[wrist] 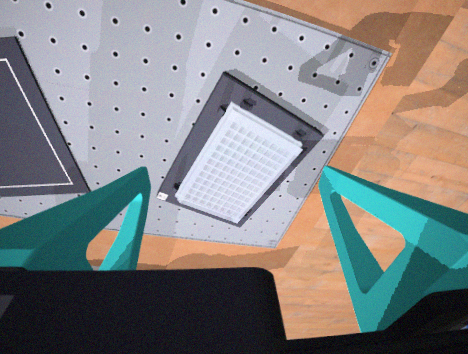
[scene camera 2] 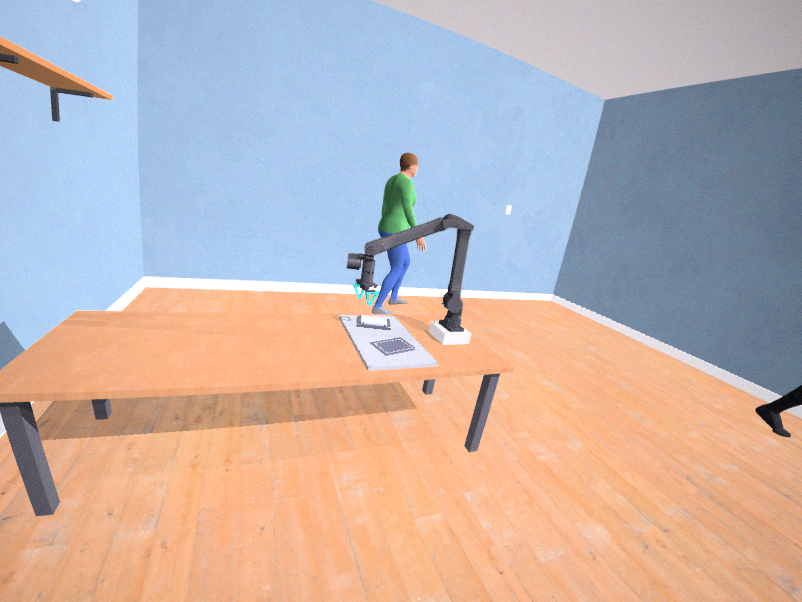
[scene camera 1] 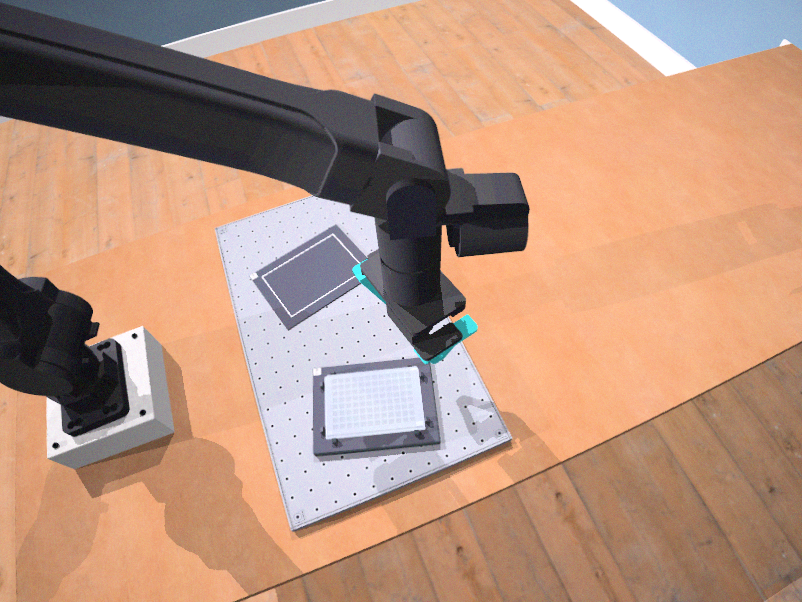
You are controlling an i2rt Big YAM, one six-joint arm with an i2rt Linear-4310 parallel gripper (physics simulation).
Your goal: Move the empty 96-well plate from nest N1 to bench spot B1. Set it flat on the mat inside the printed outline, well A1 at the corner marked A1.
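Frame: origin at the arm's base, x ahead, y left, z up, level; metres.
Where they show: gripper, fingertip midpoint: [wrist: 237, 175] [scene camera 2: 364, 302] [scene camera 1: 414, 330]; arm's base, origin of the base link: [scene camera 2: 451, 327] [scene camera 1: 96, 387].
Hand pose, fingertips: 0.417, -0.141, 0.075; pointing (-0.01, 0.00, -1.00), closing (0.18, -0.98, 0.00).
Note:
Things, the pixels of their centre, and the offset from my fingertips, as dx, dy, dz. "*": a spot on its surface instead. Level surfaces: height alone.
- white 96-well plate, body centre: [wrist: 234, 173] [scene camera 1: 373, 401] [scene camera 2: 374, 320] -0.073, -0.023, -0.102
- dark nest N1, body centre: [wrist: 234, 168] [scene camera 1: 373, 403] [scene camera 2: 373, 321] -0.073, -0.023, -0.110
- small white label, surface spot: [wrist: 162, 196] [scene camera 1: 317, 371] * -0.127, +0.053, -0.109
- dark B1 mat, its level: dz -0.119
- white outline, surface spot: [scene camera 1: 275, 296] * -0.147, +0.207, -0.119
- white corner mark, body centre: [scene camera 1: 253, 276] -0.169, +0.261, -0.119
- perforated board, body centre: [wrist: 95, 135] [scene camera 1: 340, 319] [scene camera 2: 383, 338] -0.068, +0.129, -0.127
- wooden table, its level: dz -0.134
The white 96-well plate [scene camera 1: 374, 401] [scene camera 2: 374, 320] [wrist: 246, 162] sits in the dark nest N1 [scene camera 1: 375, 444] [wrist: 200, 135], with small posts around it. A small white label [scene camera 1: 316, 371] [wrist: 162, 196] marks one nest corner. The dark B1 mat [scene camera 1: 310, 275] [scene camera 2: 393, 346] [wrist: 22, 140] has a white outline [scene camera 1: 275, 296] with nothing inside the part that shows; a white corner mark [scene camera 1: 253, 276] is at its left. My gripper [scene camera 1: 409, 317] [scene camera 2: 365, 301] [wrist: 237, 175] is open and empty, well above the board. In the wrist view the plate appears between and beyond the cyan fingers, turned relative to them.
The perforated board [scene camera 1: 285, 388] [scene camera 2: 362, 353] [wrist: 125, 95] carries nest and mat on the wooden table [scene camera 1: 615, 259] [scene camera 2: 213, 349]. The arm's white base block [scene camera 1: 158, 395] [scene camera 2: 448, 335] stands beside the board. A person in green [scene camera 2: 396, 204] is beyond the table.

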